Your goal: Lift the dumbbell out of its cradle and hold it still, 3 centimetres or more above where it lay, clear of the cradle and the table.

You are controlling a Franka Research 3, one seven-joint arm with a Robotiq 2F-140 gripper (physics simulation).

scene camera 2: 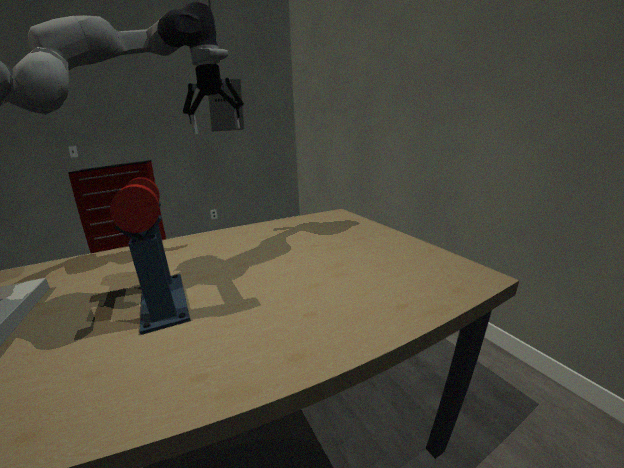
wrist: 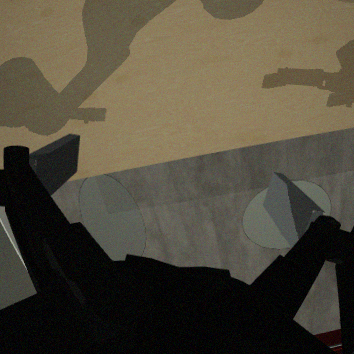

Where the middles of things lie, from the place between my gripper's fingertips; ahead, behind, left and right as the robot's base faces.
The red dumbbell [scene camera 2: 135, 208] is 40 cm to the right of my hand, 15 cm behind it and 14 cm below it. From my hand the other things lie so: cradle [scene camera 2: 163, 305]: 40 cm to the right, 27 cm below, 15 cm behind.
